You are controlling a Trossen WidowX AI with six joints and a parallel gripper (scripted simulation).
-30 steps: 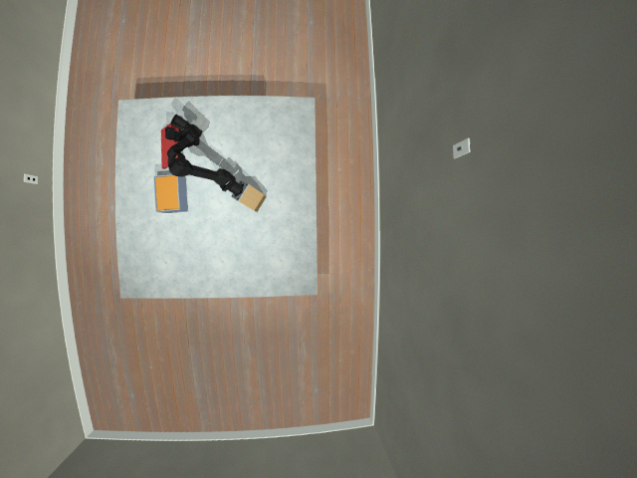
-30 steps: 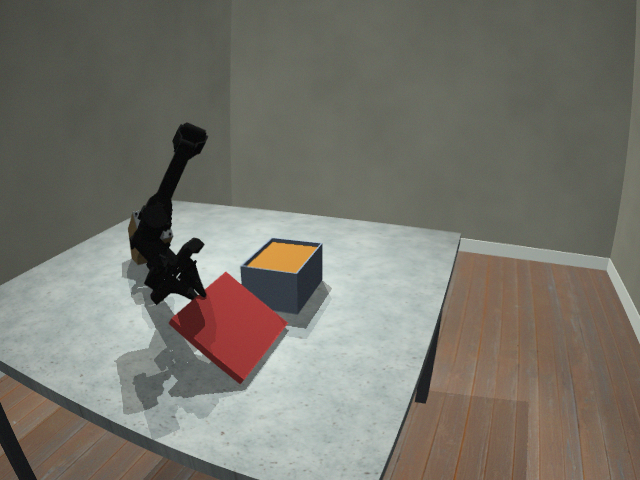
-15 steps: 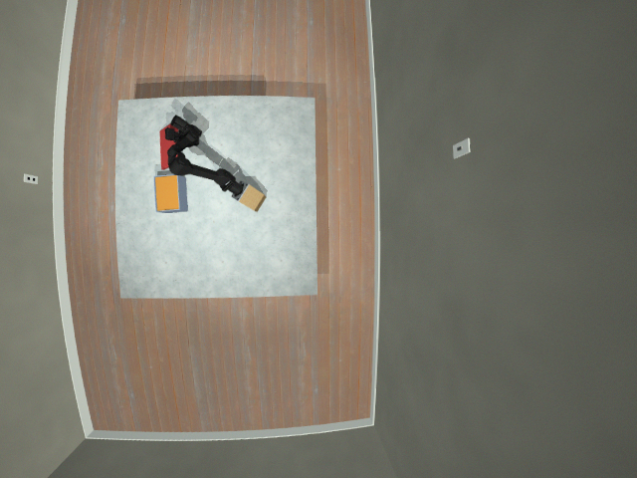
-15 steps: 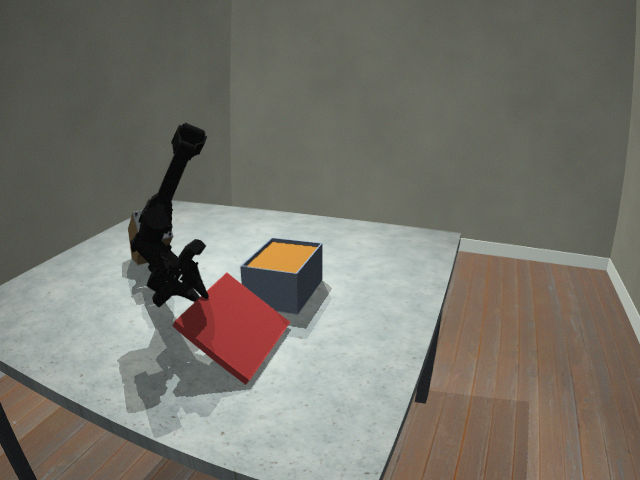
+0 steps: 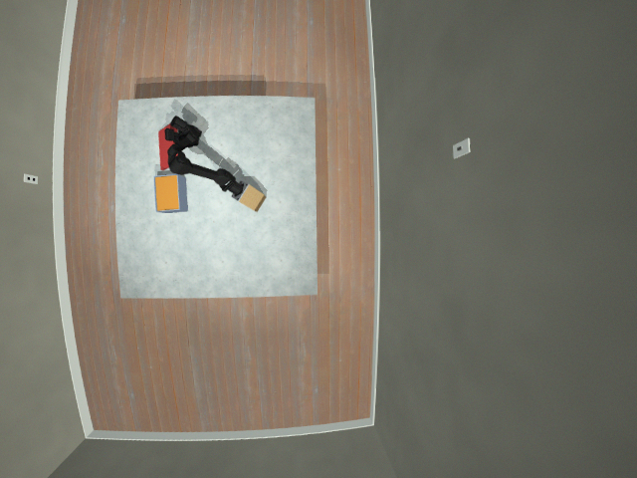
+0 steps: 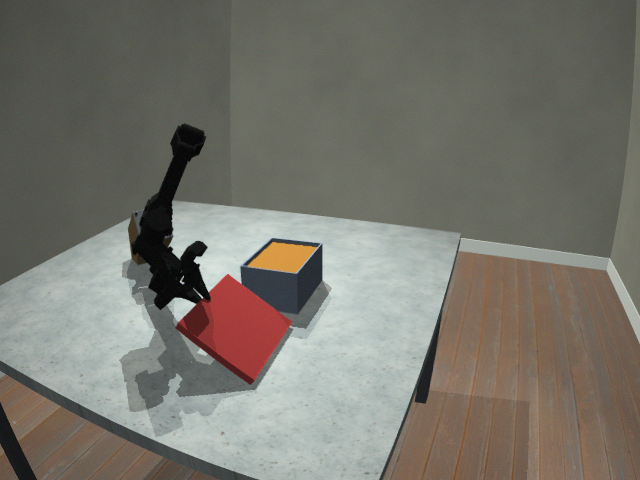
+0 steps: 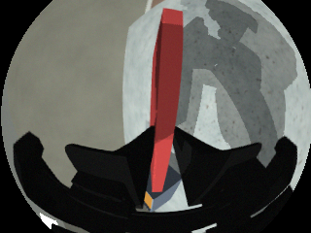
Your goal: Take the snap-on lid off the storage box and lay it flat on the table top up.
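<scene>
The red lid lies 9 cm ahead of my hand, 2 cm to the right of it and 6 cm below it. The rest, counted from my hand: storage box (16 cm ahead, 27 cm to the left, 7 cm below).
</scene>
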